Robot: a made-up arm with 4 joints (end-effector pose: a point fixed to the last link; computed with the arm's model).
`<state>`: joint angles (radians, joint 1 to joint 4).
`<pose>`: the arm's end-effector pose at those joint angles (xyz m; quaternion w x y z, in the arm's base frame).
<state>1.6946 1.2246 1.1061 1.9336</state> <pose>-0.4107 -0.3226 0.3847 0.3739 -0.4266 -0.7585 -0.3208</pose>
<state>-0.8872 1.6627 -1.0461 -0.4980</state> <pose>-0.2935 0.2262 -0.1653 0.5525 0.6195 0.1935 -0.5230</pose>
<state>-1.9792 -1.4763 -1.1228 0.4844</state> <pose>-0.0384 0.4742 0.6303 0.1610 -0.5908 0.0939 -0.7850</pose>
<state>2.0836 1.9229 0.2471 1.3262</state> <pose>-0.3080 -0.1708 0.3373 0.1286 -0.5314 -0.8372 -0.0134</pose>
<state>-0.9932 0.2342 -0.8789 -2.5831</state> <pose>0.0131 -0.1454 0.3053 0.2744 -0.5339 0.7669 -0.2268</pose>
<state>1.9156 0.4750 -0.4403 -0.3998</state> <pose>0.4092 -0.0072 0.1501 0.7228 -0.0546 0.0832 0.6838</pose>
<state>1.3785 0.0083 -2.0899 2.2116</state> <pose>0.3149 -0.3487 -0.1019 0.4209 0.8376 -0.3094 -0.1598</pose>
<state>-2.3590 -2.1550 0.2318 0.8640</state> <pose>-0.1301 0.0878 0.5308 0.3092 -0.1212 0.5964 -0.7308</pose>
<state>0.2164 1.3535 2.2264 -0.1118</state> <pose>-0.2653 0.0176 0.6167 0.2852 0.3203 -0.5688 0.7018</pose>
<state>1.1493 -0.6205 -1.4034 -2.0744</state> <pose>0.0859 -0.0876 0.5671 0.4042 -0.8583 -0.0447 -0.3129</pose>
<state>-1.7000 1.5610 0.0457 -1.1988</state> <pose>-0.2472 0.0389 0.1763 0.6523 0.1020 -0.1501 -0.7359</pose>
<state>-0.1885 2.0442 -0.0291 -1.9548</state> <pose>-0.0535 -0.2598 0.2715 0.9950 0.0457 0.0090 -0.0880</pose>
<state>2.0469 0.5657 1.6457 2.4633</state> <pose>-0.0571 -0.6821 0.1296 0.3448 0.1554 -0.8899 -0.2550</pose>
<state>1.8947 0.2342 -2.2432 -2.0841</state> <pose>0.5062 -0.1656 0.3444 0.4452 -0.8727 0.2004 0.0018</pose>
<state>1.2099 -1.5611 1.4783 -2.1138</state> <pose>-0.3554 -0.3974 -0.0444 0.5288 0.4819 0.5566 -0.4223</pose>
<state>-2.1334 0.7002 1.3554 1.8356</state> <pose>0.5553 0.0249 0.1299 0.5751 0.6543 -0.4882 0.0519</pose>
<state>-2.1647 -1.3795 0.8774 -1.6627</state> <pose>0.3467 -0.0106 0.0351 0.3924 -0.4772 0.7703 0.1576</pose>
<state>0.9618 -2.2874 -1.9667 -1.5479</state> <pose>-0.5366 -0.0719 0.3127 0.1920 -0.3230 -0.5078 -0.7752</pose>
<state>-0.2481 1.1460 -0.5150 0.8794</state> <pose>-0.1134 0.1501 -0.1921 0.4769 0.8182 -0.0679 -0.3138</pose>
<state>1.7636 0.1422 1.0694 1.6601</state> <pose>-0.2527 -0.2343 -0.1053 0.0542 0.1582 0.7437 0.6473</pose>
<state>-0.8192 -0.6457 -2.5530 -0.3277</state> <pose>-0.4265 0.5514 0.2800 0.1411 0.1848 0.0850 0.9689</pose>
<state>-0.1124 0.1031 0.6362 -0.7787</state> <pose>0.0362 -0.0181 0.4268 0.9106 -0.3218 -0.1156 0.2321</pose>
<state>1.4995 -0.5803 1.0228 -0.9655</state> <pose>-0.2532 -0.0242 0.3369 0.1296 -0.3818 -0.4835 0.7770</pose>
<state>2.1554 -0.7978 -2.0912 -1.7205</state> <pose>0.2451 -0.2626 0.6541 0.7552 -0.5652 -0.2381 -0.2313</pose>
